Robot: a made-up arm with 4 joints. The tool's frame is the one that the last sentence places. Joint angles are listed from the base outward.
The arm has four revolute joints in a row. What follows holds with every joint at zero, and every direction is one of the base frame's.
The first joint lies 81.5 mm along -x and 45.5 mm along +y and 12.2 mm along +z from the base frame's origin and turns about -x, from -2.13 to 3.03 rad.
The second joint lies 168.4 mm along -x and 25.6 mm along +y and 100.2 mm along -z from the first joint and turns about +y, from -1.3 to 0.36 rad.
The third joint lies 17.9 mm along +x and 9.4 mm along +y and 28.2 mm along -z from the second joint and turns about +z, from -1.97 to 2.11 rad.
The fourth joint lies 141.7 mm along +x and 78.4 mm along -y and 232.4 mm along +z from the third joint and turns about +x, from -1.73 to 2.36 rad.
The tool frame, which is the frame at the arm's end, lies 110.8 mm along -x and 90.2 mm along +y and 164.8 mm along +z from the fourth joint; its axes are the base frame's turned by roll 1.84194, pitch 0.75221 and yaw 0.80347 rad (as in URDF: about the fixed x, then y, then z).
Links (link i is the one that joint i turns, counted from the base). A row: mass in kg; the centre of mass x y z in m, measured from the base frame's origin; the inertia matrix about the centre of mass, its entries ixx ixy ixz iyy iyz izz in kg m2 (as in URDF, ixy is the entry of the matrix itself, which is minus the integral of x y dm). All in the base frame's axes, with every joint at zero. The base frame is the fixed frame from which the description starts. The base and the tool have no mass.
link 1: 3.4; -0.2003 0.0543 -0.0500; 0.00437 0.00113 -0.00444 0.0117 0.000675 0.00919
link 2: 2.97; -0.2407 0.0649 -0.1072; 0.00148 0 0 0.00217 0 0.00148
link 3: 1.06; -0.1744 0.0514 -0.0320; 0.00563 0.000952 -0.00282 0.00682 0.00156 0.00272
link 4: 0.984; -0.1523 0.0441 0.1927; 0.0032 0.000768 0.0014 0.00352 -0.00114 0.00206
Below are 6 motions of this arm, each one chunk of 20 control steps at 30 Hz.
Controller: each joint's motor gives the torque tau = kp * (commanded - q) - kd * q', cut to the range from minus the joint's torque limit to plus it. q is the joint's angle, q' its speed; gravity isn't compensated. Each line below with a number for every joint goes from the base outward.
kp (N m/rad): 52 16 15 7.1
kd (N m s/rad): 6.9 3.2 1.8 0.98
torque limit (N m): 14 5.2 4.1 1.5
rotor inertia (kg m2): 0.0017 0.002 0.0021 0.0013
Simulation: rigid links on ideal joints. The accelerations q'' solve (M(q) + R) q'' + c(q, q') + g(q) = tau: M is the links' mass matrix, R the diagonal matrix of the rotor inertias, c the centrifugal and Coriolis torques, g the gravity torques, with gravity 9.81 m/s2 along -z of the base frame. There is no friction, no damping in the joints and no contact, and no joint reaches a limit. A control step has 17 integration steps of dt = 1/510 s. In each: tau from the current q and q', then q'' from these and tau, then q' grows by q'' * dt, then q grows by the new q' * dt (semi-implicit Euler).
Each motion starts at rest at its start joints. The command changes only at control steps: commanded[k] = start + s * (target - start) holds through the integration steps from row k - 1 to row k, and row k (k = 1, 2, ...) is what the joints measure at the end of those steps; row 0 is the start. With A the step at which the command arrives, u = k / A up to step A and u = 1 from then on. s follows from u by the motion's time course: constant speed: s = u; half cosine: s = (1 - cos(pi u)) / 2; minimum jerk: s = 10 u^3 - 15 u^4 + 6 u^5; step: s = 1 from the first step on.
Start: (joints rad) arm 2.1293 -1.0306 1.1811 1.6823
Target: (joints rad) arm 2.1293 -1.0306 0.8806 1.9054
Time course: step
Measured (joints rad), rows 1 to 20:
1: 2.1218 -1.0353 1.1617 1.7147
2: 2.1081 -1.0350 1.1257 1.7477
3: 2.0946 -1.0317 1.0908 1.7761
4: 2.0835 -1.0276 1.0630 1.7995
5: 2.0751 -1.0242 1.0432 1.8180
6: 2.0691 -1.0217 1.0300 1.8321
7: 2.0650 -1.0201 1.0218 1.8427
8: 2.0623 -1.0193 1.0170 1.8505
9: 2.0605 -1.0189 1.0143 1.8564
10: 2.0593 -1.0189 1.0130 1.8607
11: 2.0585 -1.0190 1.0124 1.8638
12: 2.0580 -1.0192 1.0123 1.8662
13: 2.0577 -1.0195 1.0123 1.8680
14: 2.0574 -1.0198 1.0124 1.8694
15: 2.0573 -1.0201 1.0126 1.8704
16: 2.0571 -1.0203 1.0127 1.8712
17: 2.0570 -1.0206 1.0128 1.8718
18: 2.0570 -1.0208 1.0129 1.8723
19: 2.0569 -1.0209 1.0130 1.8727
20: 2.0569 -1.0211 1.0131 1.8729

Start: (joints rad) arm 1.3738 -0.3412 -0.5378 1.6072
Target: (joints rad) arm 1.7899 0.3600 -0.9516 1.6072
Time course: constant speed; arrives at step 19
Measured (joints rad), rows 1 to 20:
1: 1.3633 -0.3363 -0.5420 1.5985
2: 1.3542 -0.3265 -0.5512 1.5975
3: 1.3515 -0.3130 -0.5644 1.5984
4: 1.3545 -0.2961 -0.5804 1.5990
5: 1.3622 -0.2761 -0.5982 1.5989
6: 1.3733 -0.2533 -0.6173 1.5983
7: 1.3870 -0.2281 -0.6372 1.5971
8: 1.4028 -0.2009 -0.6579 1.5955
9: 1.4200 -0.1720 -0.6790 1.5937
10: 1.4383 -0.1416 -0.7006 1.5917
11: 1.4576 -0.1101 -0.7226 1.5895
12: 1.4774 -0.0776 -0.7451 1.5873
13: 1.4978 -0.0444 -0.7679 1.5851
14: 1.5185 -0.0105 -0.7911 1.5829
15: 1.5396 0.0238 -0.8147 1.5808
16: 1.5609 0.0585 -0.8386 1.5787
17: 1.5823 0.0936 -0.8629 1.5767
18: 1.6039 0.1288 -0.8875 1.5749
19: 1.6257 0.1643 -0.9124 1.5732
20: 1.6445 0.1952 -0.9329 1.5686

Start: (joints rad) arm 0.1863 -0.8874 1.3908 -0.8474
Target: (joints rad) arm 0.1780 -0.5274 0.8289 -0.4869
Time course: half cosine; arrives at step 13
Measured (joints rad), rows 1 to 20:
1: 0.1911 -0.8892 1.4003 -0.8595
2: 0.1985 -0.8955 1.4085 -0.8730
3: 0.2049 -0.9009 1.4083 -0.8798
4: 0.2098 -0.9020 1.3970 -0.8784
5: 0.2134 -0.8973 1.3740 -0.8690
6: 0.2156 -0.8864 1.3401 -0.8525
7: 0.2168 -0.8695 1.2970 -0.8301
8: 0.2171 -0.8471 1.2471 -0.8033
9: 0.2167 -0.8203 1.1932 -0.7737
10: 0.2157 -0.7902 1.1383 -0.7433
11: 0.2144 -0.7583 1.0855 -0.7139
12: 0.2128 -0.7262 1.0378 -0.6873
13: 0.2111 -0.6956 0.9979 -0.6650
14: 0.2096 -0.6678 0.9668 -0.6477
15: 0.2085 -0.6435 0.9430 -0.6349
16: 0.2078 -0.6227 0.9252 -0.6255
17: 0.2074 -0.6050 0.9117 -0.6188
18: 0.2071 -0.5900 0.9017 -0.6140
19: 0.2070 -0.5773 0.8942 -0.6106
20: 0.2070 -0.5664 0.8886 -0.6083

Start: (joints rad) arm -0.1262 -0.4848 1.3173 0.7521
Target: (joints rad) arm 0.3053 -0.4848 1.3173 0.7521
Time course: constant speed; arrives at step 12
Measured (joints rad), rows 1 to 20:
1: -0.1134 -0.4822 1.3142 0.7481
2: -0.0908 -0.4772 1.3162 0.7446
3: -0.0639 -0.4719 1.3203 0.7418
4: -0.0346 -0.4669 1.3250 0.7395
5: -0.0038 -0.4625 1.3297 0.7375
6: 0.0278 -0.4586 1.3342 0.7358
7: 0.0601 -0.4553 1.3385 0.7342
8: 0.0928 -0.4526 1.3427 0.7327
9: 0.1257 -0.4503 1.3467 0.7314
10: 0.1589 -0.4484 1.3505 0.7301
11: 0.1921 -0.4468 1.3543 0.7290
12: 0.2255 -0.4456 1.3579 0.7279
13: 0.2537 -0.4442 1.3639 0.7262
14: 0.2754 -0.4433 1.3695 0.7246
15: 0.2913 -0.4430 1.3736 0.7232
16: 0.3028 -0.4429 1.3764 0.7222
17: 0.3111 -0.4430 1.3781 0.7215
18: 0.3170 -0.4431 1.3792 0.7210
19: 0.3212 -0.4432 1.3798 0.7207
20: 0.3242 -0.4434 1.3800 0.7205

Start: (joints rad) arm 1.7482 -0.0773 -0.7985 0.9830
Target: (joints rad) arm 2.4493 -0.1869 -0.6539 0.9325
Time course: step
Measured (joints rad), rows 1 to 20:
1: 1.8003 -0.0961 -0.7595 0.9893
2: 1.9170 -0.1130 -0.7292 0.9774
3: 2.0273 -0.1260 -0.7087 0.9400
4: 2.1160 -0.1357 -0.6912 0.9051
5: 2.1845 -0.1436 -0.6761 0.8784
6: 2.2366 -0.1506 -0.6636 0.8594
7: 2.2762 -0.1571 -0.6537 0.8467
8: 2.3062 -0.1632 -0.6461 0.8384
9: 2.3290 -0.1690 -0.6403 0.8335
10: 2.3463 -0.1743 -0.6360 0.8307
11: 2.3594 -0.1790 -0.6328 0.8293
12: 2.3693 -0.1832 -0.6303 0.8289
13: 2.3768 -0.1869 -0.6285 0.8290
14: 2.3826 -0.1900 -0.6270 0.8293
15: 2.3869 -0.1926 -0.6258 0.8298
16: 2.3902 -0.1948 -0.6249 0.8304
17: 2.3928 -0.1966 -0.6241 0.8309
18: 2.3947 -0.1981 -0.6234 0.8313
19: 2.3962 -0.1993 -0.6228 0.8317
20: 2.3973 -0.2003 -0.6224 0.8320

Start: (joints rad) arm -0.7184 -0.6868 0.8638 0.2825
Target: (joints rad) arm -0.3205 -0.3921 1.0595 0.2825
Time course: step
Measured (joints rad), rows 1 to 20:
1: -0.6508 -0.6703 0.8661 0.3026
2: -0.5619 -0.6312 0.9019 0.2970
3: -0.4863 -0.5893 0.9397 0.2856
4: -0.4274 -0.5513 0.9701 0.2747
5: -0.3831 -0.5185 0.9930 0.2656
6: -0.3501 -0.4906 1.0098 0.2583
7: -0.3257 -0.4670 1.0221 0.2525
8: -0.3078 -0.4470 1.0310 0.2481
9: -0.2947 -0.4300 1.0373 0.2448
10: -0.2850 -0.4155 1.0419 0.2424
11: -0.2780 -0.4031 1.0451 0.2406
12: -0.2728 -0.3926 1.0474 0.2394
13: -0.2691 -0.3836 1.0490 0.2385
14: -0.2664 -0.3758 1.0501 0.2379
15: -0.2644 -0.3693 1.0509 0.2376
16: -0.2629 -0.3636 1.0513 0.2373
17: -0.2618 -0.3588 1.0517 0.2372
18: -0.2611 -0.3547 1.0519 0.2371
19: -0.2605 -0.3512 1.0520 0.2370
20: -0.2601 -0.3482 1.0520 0.2370

